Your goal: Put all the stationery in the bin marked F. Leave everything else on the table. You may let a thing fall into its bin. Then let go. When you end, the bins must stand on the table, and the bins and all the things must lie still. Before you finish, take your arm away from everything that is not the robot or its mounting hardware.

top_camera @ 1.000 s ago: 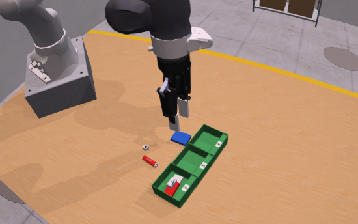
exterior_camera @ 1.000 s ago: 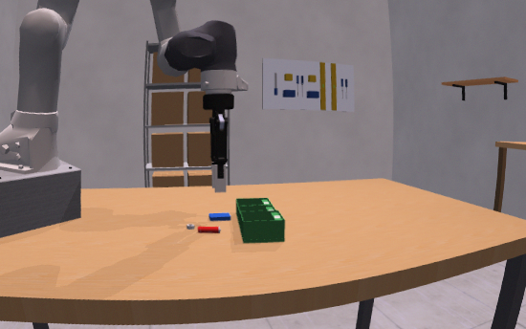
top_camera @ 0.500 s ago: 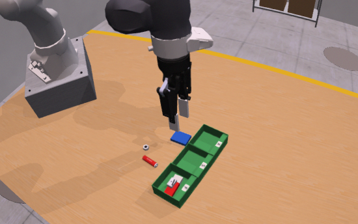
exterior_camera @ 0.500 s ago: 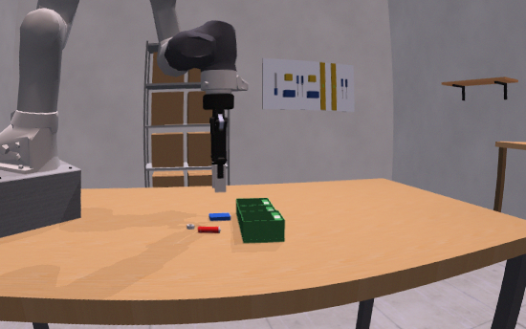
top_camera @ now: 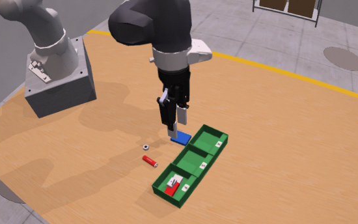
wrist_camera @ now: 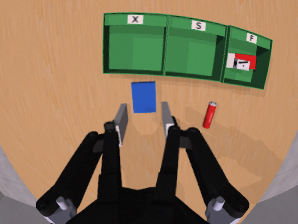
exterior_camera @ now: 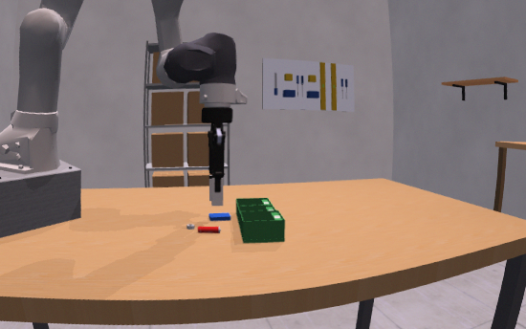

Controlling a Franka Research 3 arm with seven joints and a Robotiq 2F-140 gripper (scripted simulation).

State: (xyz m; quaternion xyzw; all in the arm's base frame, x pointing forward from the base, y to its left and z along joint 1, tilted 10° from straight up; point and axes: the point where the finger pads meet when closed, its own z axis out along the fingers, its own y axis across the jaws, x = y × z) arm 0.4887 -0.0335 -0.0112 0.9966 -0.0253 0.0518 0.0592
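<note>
My hand is 7 cm above the flat blue block and 1 cm short of it. Also, from my hand: red cylinder: 11 cm to the right, 6 cm below, 4 cm behind; metal nut: 7 cm to the right, 7 cm below, 7 cm behind; green three-compartment bin: 8 cm to the right, 8 cm ahead, 5 cm below.
</note>
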